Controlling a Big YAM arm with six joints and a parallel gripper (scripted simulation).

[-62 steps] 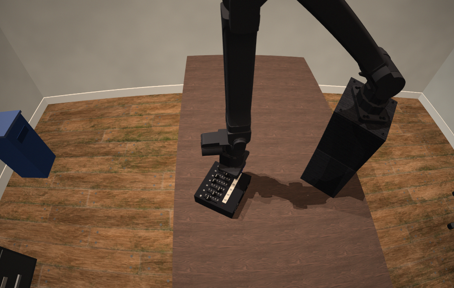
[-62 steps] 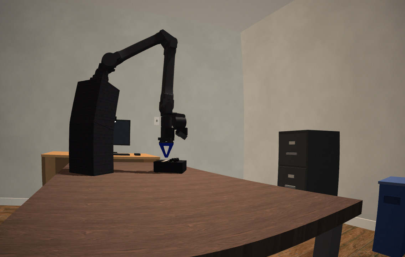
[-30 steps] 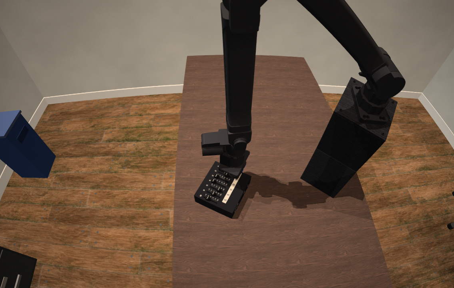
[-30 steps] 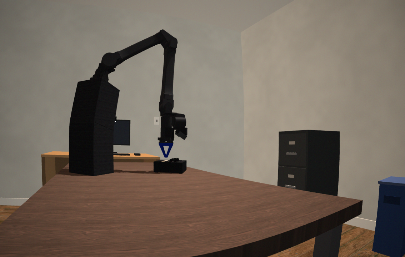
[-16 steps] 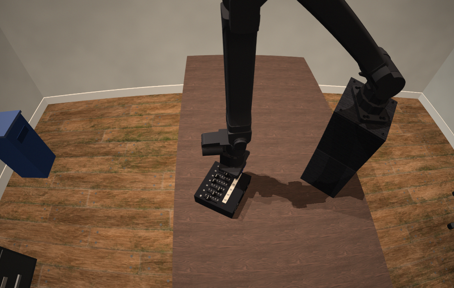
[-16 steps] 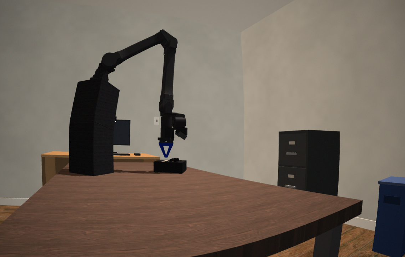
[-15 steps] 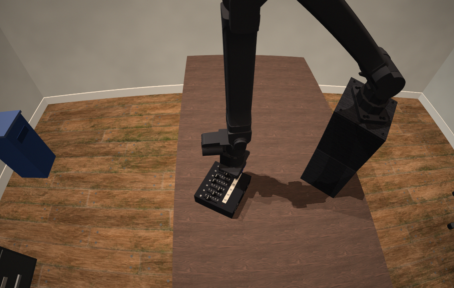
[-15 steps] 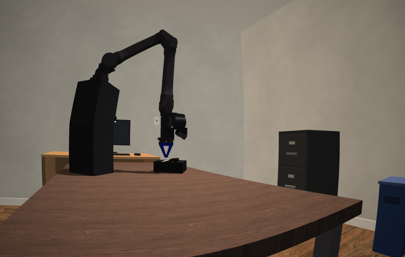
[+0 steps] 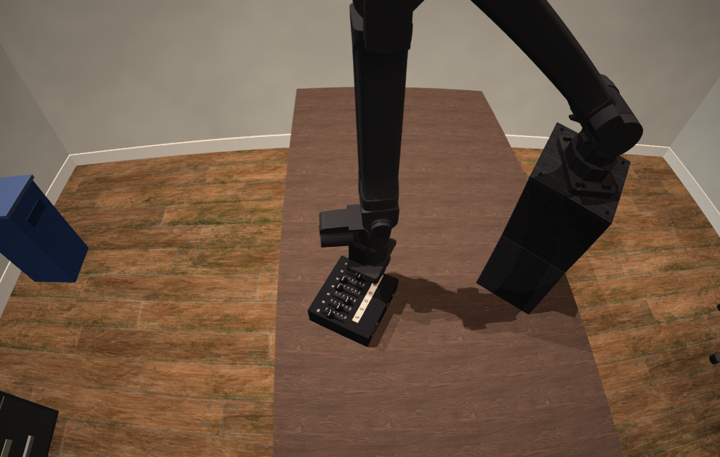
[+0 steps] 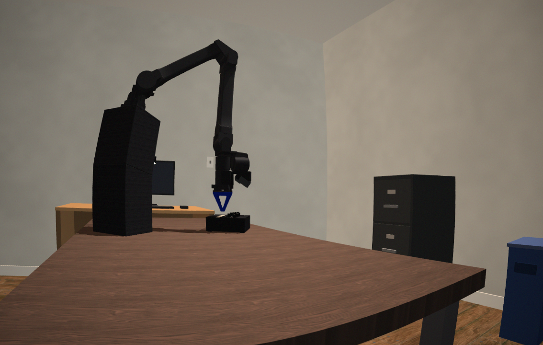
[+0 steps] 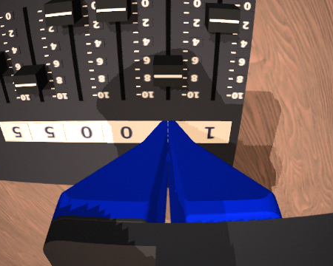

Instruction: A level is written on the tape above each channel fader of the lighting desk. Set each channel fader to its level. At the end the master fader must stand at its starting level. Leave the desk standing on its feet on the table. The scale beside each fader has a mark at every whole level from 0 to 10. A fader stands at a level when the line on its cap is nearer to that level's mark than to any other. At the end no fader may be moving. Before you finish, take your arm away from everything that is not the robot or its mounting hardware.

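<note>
My gripper is now 2 cm short of the fader 2, 1 cm to the left of it and 2 cm above it. Also, from my hand: fader 4 (7 cm ahead, 2 cm to the left, 2 cm below); then fader 1 (4 cm ahead, 4 cm to the right, 2 cm below); then fader 3 (6 cm ahead, 2 cm below).
</note>
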